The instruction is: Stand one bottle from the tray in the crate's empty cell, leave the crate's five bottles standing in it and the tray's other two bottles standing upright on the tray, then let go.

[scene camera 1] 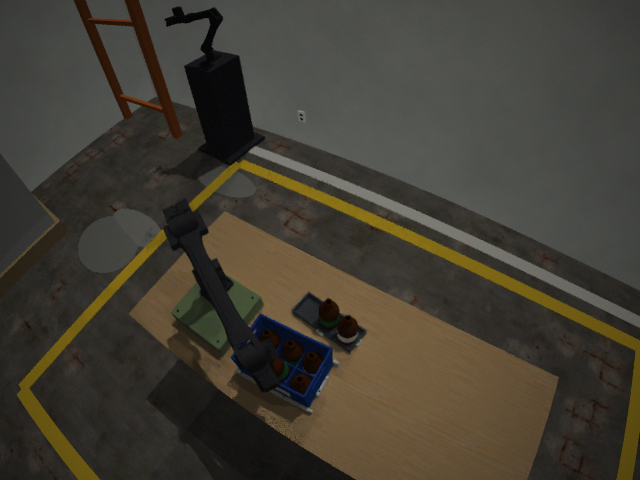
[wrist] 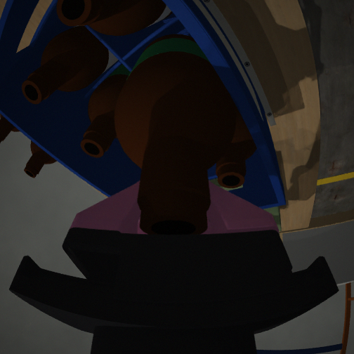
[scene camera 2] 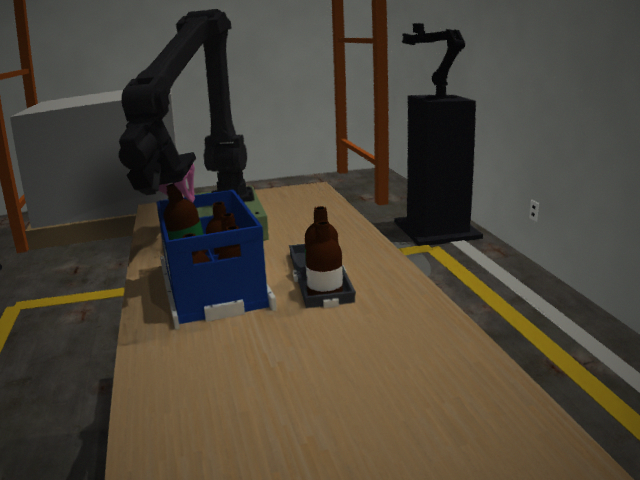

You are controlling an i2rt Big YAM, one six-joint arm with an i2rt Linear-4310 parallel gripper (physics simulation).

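Frame: origin at the arm's base, x down, y left, z ahead, level; millimetres.
Seen in the pictures: gripper, between the fingertips: (scene camera 2: 187,202).
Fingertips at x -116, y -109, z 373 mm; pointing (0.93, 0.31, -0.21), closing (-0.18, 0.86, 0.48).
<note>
A point is followed by its place in that frame.
My gripper (scene camera 2: 178,190) (wrist: 173,178) is shut on the neck of a brown bottle with a green label (scene camera 1: 279,367) @[z 438, x -120, y -118 mm] (scene camera 2: 181,215) @[z 443, x -111, y -121 mm] (wrist: 175,110). This bottle leans slightly and is partly inside the blue crate (scene camera 1: 320,384) @[z 543, x 34, y -59 mm] (scene camera 2: 222,284) @[z 541, x 6, y -53 mm] (wrist: 65,130), at the middle of its long side away from the tray. It sits higher than the crate's other bottles; its base is hidden. Other crate bottles (scene camera 1: 292,350) (scene camera 2: 219,217) (wrist: 75,60) stand around it; the arm hides part of the crate in scene camera 1. A green-labelled bottle (scene camera 1: 328,310) @[z 423, x -49, y 158 mm] and a white-labelled bottle (scene camera 1: 347,328) @[z 516, x -46, y 139 mm] (scene camera 2: 324,258) @[z 541, x -24, y 151 mm] stand upright on the dark tray (scene camera 1: 309,305) @[z 314, x 70, y 181 mm] (scene camera 2: 314,299) @[z 553, x 57, y 125 mm].
The crate and tray stand apart on the wooden table (scene camera 1: 439,408) @[z 937, x 75, y 101 mm] (scene camera 2: 310,387) @[z 810, x 75, y 65 mm], with white brackets at their edges. A green base block (scene camera 1: 237,304) @[z 113, x 5, y 0 mm] (scene camera 2: 261,211) @[z 132, x 5, y 70 mm] lies beside the crate under the arm. A black pedestal (scene camera 1: 222,103) (scene camera 2: 440,165) with another small arm stands beyond the table.
</note>
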